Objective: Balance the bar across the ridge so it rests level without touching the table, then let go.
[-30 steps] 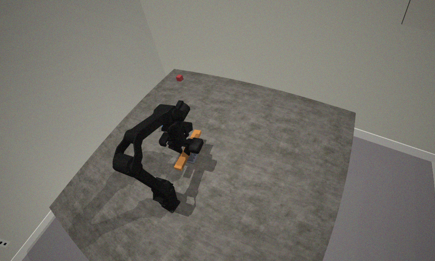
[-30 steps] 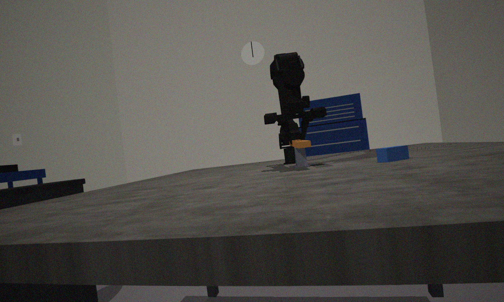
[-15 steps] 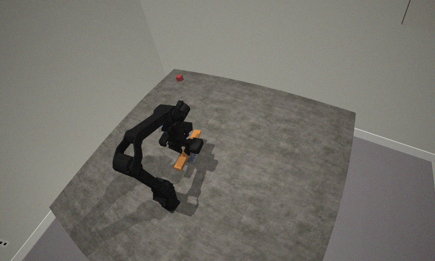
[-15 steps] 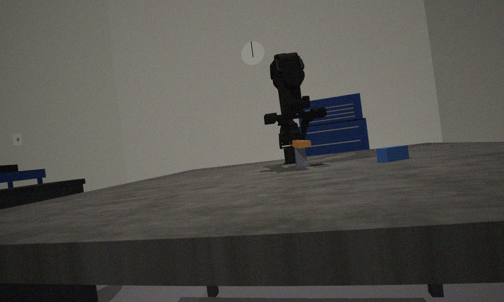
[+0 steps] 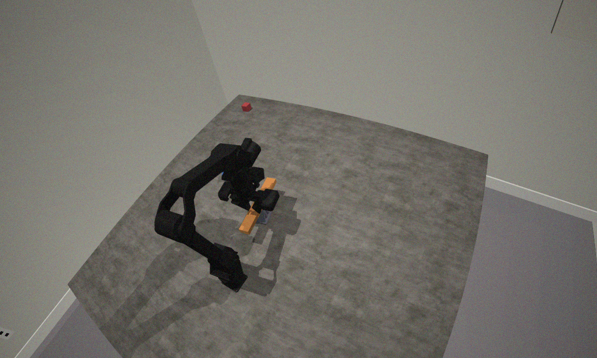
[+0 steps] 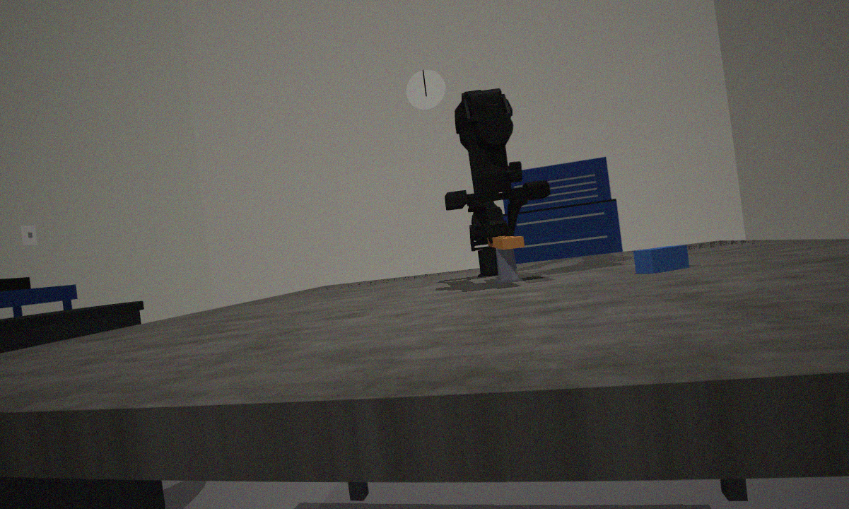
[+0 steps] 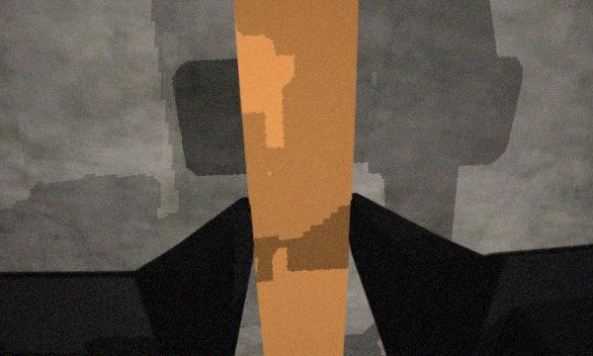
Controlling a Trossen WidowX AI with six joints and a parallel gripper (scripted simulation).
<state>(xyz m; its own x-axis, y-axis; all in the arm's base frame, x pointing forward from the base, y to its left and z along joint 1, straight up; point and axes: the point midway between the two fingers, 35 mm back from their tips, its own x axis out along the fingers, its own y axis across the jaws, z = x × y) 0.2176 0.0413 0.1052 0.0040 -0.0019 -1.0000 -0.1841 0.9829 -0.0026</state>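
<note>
The orange bar lies 3 cm ahead of my gripper tip. The rest, counted from my gripper tip: small red cube 52 cm ahead, 46 cm to the left, 5 cm below; then blue block 13 cm ahead, 23 cm to the left, 5 cm below.
</note>
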